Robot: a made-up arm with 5 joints. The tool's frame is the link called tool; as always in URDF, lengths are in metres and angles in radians. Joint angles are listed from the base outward. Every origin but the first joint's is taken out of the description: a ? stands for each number. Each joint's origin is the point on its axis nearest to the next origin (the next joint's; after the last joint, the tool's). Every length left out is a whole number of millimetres.
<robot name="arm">
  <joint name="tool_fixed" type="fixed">
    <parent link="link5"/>
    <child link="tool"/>
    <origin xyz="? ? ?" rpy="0 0 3.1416"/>
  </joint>
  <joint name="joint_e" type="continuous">
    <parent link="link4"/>
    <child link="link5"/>
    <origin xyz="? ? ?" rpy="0 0 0"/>
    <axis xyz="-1 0 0"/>
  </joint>
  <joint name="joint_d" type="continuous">
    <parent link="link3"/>
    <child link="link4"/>
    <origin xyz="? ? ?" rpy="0 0 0"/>
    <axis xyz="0 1 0"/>
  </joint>
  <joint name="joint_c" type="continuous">
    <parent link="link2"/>
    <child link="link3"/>
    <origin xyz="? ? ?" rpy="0 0 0"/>
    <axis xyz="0 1 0"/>
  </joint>
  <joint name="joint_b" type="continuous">
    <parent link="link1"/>
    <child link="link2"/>
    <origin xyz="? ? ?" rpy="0 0 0"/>
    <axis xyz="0 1 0"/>
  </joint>
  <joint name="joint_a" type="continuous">
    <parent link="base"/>
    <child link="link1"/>
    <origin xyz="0.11 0.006 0.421" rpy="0 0 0"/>
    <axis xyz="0 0 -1"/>
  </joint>
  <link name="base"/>
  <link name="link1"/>
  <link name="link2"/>
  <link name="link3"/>
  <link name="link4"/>
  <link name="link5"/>
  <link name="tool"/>
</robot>
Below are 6 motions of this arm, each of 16 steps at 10 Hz.
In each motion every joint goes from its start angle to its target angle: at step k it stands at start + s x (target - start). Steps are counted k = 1, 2, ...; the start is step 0. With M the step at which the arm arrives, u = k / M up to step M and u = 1 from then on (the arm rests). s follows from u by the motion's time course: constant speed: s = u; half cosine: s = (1 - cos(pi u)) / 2; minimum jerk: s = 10 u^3 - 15 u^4 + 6 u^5.
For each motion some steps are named. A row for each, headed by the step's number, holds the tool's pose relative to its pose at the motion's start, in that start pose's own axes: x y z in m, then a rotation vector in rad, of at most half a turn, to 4 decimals.
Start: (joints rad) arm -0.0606 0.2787 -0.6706 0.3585 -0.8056
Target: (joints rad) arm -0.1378 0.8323 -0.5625 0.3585 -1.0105
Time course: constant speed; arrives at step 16
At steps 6, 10, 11, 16:
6: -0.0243 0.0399 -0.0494 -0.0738 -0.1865 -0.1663
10: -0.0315 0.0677 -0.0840 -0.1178 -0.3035 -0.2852
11: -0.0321 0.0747 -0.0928 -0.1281 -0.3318 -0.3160
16: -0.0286 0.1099 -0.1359 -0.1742 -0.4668 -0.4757

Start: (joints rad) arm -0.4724 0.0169 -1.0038 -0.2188 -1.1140
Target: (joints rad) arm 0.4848 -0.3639 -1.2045 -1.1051 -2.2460
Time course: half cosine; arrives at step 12
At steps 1, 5, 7, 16:
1: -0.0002 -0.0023 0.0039 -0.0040 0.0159 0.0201
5: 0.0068 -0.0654 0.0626 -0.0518 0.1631 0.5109
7: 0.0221 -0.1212 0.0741 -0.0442 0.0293 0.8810
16: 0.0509 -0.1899 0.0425 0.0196 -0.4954 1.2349

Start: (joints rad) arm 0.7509 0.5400 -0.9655 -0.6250 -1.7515
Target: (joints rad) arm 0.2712 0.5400 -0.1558 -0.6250 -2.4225
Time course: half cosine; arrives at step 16
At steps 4, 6, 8, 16:
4: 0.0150 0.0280 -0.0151 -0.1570 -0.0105 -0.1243
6: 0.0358 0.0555 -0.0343 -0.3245 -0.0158 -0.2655
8: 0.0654 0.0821 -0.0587 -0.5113 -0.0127 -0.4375
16: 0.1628 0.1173 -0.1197 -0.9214 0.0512 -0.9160

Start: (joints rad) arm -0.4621 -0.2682 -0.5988 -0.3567 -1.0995
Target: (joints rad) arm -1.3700 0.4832 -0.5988 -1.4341 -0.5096
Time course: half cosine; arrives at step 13
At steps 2, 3, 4, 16:
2: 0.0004 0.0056 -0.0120 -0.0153 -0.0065 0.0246
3: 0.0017 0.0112 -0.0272 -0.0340 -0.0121 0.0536
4: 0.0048 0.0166 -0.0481 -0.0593 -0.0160 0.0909
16: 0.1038 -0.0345 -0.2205 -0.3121 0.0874 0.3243

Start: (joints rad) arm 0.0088 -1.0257 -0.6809 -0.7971 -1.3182
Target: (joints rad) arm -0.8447 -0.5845 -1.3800 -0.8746 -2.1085
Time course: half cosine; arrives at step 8
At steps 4, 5, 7, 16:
4: 0.0012 0.0190 0.0439 -0.6146 0.3771 0.1469
5: 0.0080 0.0288 0.0597 -0.8264 0.5212 0.2418
7: 0.0234 0.0442 0.0790 -1.0960 0.7216 0.4143
16: 0.0261 0.0465 0.0813 -1.1306 0.7493 0.4422

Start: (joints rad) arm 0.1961 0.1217 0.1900 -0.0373 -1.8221
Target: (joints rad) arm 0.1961 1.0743 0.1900 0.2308 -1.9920
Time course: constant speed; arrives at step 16
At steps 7, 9, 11, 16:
7: -0.0011 0.0965 0.0246 -0.0726 0.1520 -0.5121
9: 0.0066 0.1229 0.0313 -0.0918 0.2024 -0.6564
11: 0.0176 0.1480 0.0377 -0.1099 0.2559 -0.7997
16: 0.0581 0.2027 0.0516 -0.1482 0.4032 -1.1536

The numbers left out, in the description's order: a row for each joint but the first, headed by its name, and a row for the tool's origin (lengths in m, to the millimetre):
tool: 0 0 0.008
joint_e: 0.045 0 -0.012
joint_d: 0.189 0 0.005
joint_c: 0 0 0.077
joint_b: 0.024 -0.021 0

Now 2 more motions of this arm.
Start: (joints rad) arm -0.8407 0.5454 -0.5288 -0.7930 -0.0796
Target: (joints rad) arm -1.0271 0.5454 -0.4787 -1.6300 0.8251
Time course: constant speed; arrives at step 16
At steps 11, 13, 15, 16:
11: 0.0084 -0.0406 0.0150 0.4941 0.5461 -0.0613
13: 0.0114 -0.0473 0.0176 0.5724 0.6404 -0.1152
15: 0.0147 -0.0537 0.0201 0.6459 0.7300 -0.1821
16: 0.0165 -0.0568 0.0213 0.6808 0.7727 -0.2204

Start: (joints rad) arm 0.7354 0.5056 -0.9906 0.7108 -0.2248
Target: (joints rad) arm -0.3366 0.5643 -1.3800 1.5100 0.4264
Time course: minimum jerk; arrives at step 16
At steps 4, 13, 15, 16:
4: 0.0034 -0.0299 -0.0041 0.0948 -0.0680 0.0964
13: 0.1383 -0.1994 -0.0499 1.0090 -0.3390 0.9947
15: 0.1491 -0.2031 -0.0522 1.0637 -0.3373 1.0483
16: 0.1496 -0.2033 -0.0523 1.0663 -0.3371 1.0508

